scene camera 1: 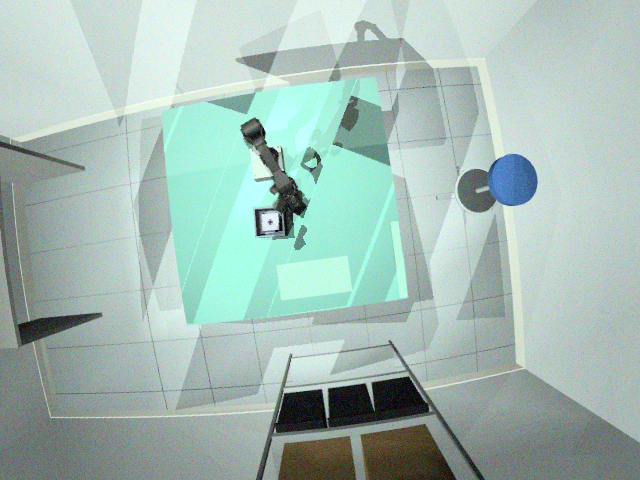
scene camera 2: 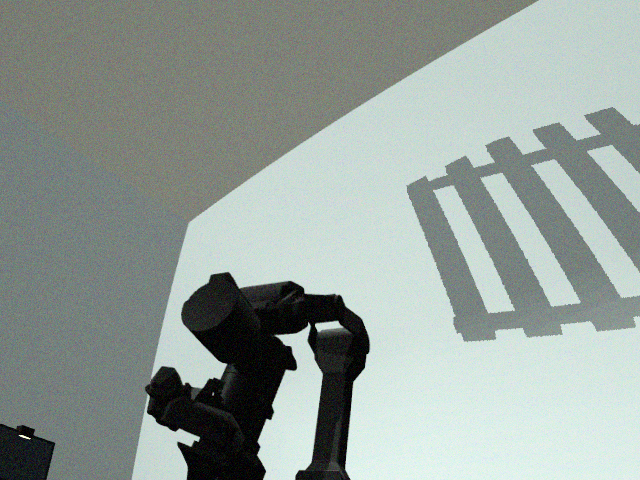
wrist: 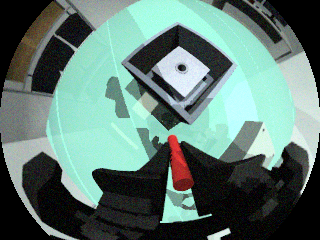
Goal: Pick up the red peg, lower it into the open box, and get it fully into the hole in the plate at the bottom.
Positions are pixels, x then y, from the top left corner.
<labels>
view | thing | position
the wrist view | my gripper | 174, 145
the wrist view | red peg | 182, 180
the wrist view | dark box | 141, 61
</labels>
